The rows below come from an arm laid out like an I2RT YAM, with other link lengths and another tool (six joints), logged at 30 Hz.
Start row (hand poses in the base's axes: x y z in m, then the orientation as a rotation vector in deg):
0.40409 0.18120 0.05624 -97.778 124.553 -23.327
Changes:
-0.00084 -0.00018 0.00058 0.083 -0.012 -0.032
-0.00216 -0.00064 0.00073 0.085 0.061 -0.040
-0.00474 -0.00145 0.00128 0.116 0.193 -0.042
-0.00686 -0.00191 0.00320 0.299 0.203 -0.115
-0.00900 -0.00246 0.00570 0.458 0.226 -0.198
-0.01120 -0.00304 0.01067 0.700 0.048 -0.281
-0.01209 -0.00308 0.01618 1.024 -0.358 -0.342
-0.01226 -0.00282 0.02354 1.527 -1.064 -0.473
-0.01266 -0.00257 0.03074 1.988 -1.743 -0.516
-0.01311 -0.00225 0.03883 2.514 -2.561 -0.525
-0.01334 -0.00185 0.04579 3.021 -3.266 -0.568
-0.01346 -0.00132 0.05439 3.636 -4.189 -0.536
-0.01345 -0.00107 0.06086 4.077 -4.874 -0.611
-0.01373 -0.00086 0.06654 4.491 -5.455 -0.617
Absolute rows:
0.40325 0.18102 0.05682 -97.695 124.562 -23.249
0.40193 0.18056 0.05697 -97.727 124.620 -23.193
0.39935 0.17975 0.05752 -97.782 124.710 -23.056
0.39723 0.17929 0.05944 -97.617 124.757 -22.856
0.39509 0.17874 0.06194 -97.461 124.825 -22.677
0.39289 0.17816 0.06691 -97.149 124.739 -22.557
0.39200 0.17812 0.07242 -96.689 124.459 -22.512
0.39183 0.17838 0.07978 -95.897 124.003 -22.509
0.39143 0.17863 0.08698 -95.233 123.490 -22.510
0.39098 0.17895 0.09507 -94.493 122.836 -22.533
0.39075 0.17935 0.10203 -93.792 122.295 -22.499
0.39063 0.17988 0.11063 -92.992 121.512 -22.487
0.39064 0.18013 0.11710 -92.307 121.023 -22.519
0.39036 0.18034 0.12278 -91.764 120.548 -22.486

